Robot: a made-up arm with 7 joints. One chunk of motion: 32 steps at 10 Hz.
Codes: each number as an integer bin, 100 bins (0 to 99) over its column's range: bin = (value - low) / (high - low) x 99, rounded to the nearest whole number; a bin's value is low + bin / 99 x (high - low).
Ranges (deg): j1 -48..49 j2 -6..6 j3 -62..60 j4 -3..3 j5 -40..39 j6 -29..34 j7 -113..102
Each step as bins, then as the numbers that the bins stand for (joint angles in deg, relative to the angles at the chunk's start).
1 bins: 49 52 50 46 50 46 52
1 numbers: 0.01 0.30 -0.38 -0.21 -0.10 0.27 -0.07
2 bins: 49 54 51 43 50 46 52
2 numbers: 0.01 0.55 0.85 -0.39 -0.10 0.27 -0.07
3 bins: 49 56 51 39 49 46 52
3 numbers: 0.01 0.79 0.85 -0.64 -0.90 0.27 -0.07
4 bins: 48 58 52 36 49 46 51
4 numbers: -0.97 1.03 2.08 -0.82 -0.90 0.27 -2.24
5 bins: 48 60 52 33 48 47 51
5 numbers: -0.97 1.27 2.08 -1.00 -1.70 0.91 -2.24
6 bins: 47 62 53 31 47 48 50
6 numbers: -1.95 1.52 3.31 -1.12 -2.49 1.55 -4.41
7 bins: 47 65 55 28 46 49 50
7 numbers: -1.95 1.88 5.78 -1.30 -3.29 2.18 -4.41
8 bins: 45 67 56 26 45 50 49
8 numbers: -3.91 2.12 7.01 -1.42 -4.09 2.82 -6.59
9 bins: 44 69 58 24 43 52 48
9 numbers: -4.89 2.36 9.47 -1.55 -5.69 4.09 -8.76
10 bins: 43 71 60 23 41 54 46
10 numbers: -5.87 2.61 11.94 -1.61 -7.28 5.36 -13.10
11 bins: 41 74 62 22 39 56 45
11 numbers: -7.83 2.97 14.40 -1.67 -8.88 6.64 -15.27
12 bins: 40 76 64 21 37 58 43
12 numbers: -8.81 3.21 16.87 -1.73 -10.47 7.91 -19.62
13 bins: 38 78 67 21 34 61 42
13 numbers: -10.77 3.45 20.57 -1.73 -12.87 9.82 -21.79
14 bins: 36 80 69 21 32 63 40
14 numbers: -12.73 3.70 23.03 -1.73 -14.46 11.09 -26.13
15 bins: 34 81 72 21 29 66 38
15 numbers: -14.69 3.82 26.73 -1.73 -16.86 13.00 -30.47
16 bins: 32 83 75 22 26 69 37
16 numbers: -16.65 4.06 30.42 -1.67 -19.25 14.91 -32.65
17 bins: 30 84 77 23 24 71 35
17 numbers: -18.61 4.18 32.89 -1.61 -20.85 16.18 -36.99
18 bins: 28 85 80 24 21 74 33
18 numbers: -20.57 4.30 36.59 -1.55 -23.24 18.09 -41.33
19 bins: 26 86 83 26 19 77 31
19 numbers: -22.53 4.42 40.28 -1.42 -24.84 20.00 -45.68
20 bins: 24 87 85 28 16 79 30
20 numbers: -24.48 4.55 42.75 -1.30 -27.23 21.27 -47.85
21 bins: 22 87 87 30 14 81 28
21 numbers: -26.44 4.55 45.21 -1.18 -28.83 22.55 -52.19
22 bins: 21 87 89 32 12 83 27
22 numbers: -27.42 4.55 47.68 -1.06 -30.42 23.82 -54.36
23 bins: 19 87 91 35 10 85 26
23 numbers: -29.38 4.55 50.14 -0.88 -32.02 25.09 -56.54
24 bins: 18 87 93 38 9 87 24
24 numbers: -30.36 4.55 52.61 -0.70 -32.82 26.36 -60.88
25 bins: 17 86 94 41 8 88 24
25 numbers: -31.34 4.42 53.84 -0.52 -33.62 27.00 -60.88
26 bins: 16 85 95 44 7 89 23
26 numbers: -32.32 4.30 55.07 -0.33 -34.41 27.64 -63.05
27 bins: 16 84 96 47 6 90 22
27 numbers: -32.32 4.18 56.30 -0.15 -35.21 28.27 -65.22
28 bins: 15 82 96 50 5 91 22
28 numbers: -33.30 3.94 56.30 0.03 -36.01 28.91 -65.22
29 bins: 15 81 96 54 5 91 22
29 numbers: -33.30 3.82 56.30 0.27 -36.01 28.91 -65.22
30 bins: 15 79 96 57 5 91 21
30 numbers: -33.30 3.58 56.30 0.45 -36.01 28.91 -67.39
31 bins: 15 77 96 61 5 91 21
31 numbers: -33.30 3.33 56.30 0.70 -36.01 28.91 -67.39
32 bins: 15 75 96 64 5 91 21
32 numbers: -33.30 3.09 56.30 0.88 -36.01 28.91 -67.39
